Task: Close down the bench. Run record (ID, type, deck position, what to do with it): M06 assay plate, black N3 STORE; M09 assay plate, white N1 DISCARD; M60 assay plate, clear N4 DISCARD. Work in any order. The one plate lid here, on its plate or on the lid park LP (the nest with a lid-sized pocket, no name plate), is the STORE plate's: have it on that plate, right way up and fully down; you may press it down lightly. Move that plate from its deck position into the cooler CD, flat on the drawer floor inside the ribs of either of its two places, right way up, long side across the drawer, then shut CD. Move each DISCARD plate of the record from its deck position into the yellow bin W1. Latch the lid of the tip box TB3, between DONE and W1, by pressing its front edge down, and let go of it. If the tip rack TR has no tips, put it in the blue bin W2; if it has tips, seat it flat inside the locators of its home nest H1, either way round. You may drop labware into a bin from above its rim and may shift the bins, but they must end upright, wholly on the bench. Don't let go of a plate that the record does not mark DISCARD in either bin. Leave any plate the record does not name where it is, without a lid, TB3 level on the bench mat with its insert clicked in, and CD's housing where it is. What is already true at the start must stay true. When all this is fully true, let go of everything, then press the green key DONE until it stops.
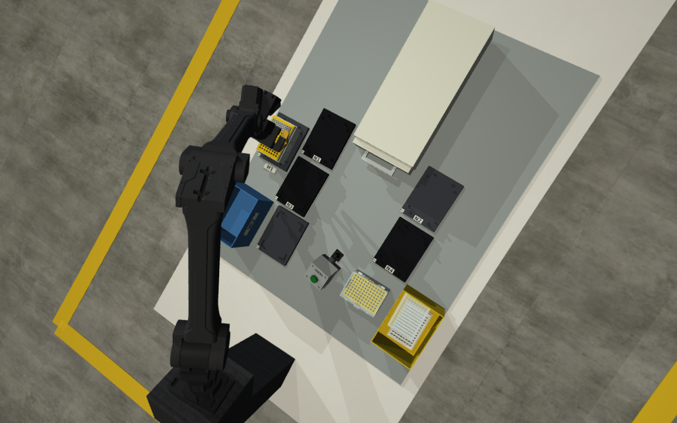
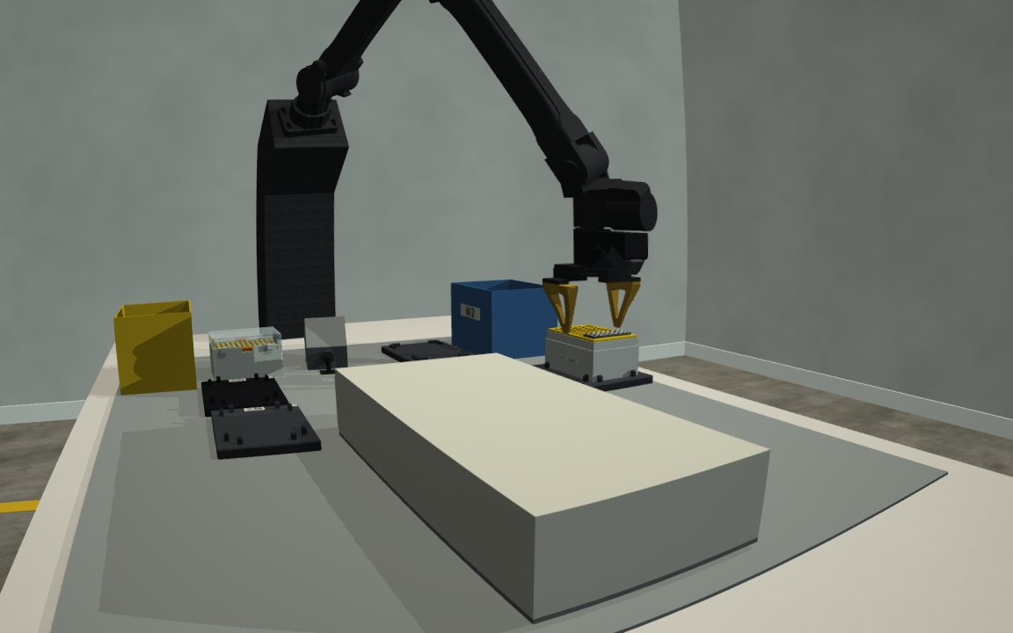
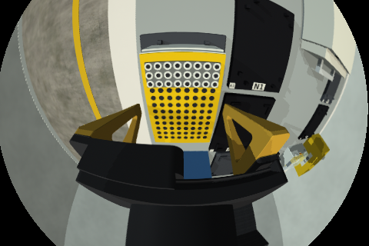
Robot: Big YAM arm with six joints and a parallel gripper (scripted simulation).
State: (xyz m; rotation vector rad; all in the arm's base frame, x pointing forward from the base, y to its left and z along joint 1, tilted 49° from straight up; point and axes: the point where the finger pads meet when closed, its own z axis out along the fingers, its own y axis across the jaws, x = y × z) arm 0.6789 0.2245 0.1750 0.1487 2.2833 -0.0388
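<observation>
My gripper is now 3 cm above the yellow tip rack and 1 cm past it. Round my hand: nest N3: 12 cm behind, 11 cm to the right, 8 cm below; home nest H1: 8 cm below; nest N1: 15 cm to the right, 8 cm below, 5 cm ahead.
</observation>
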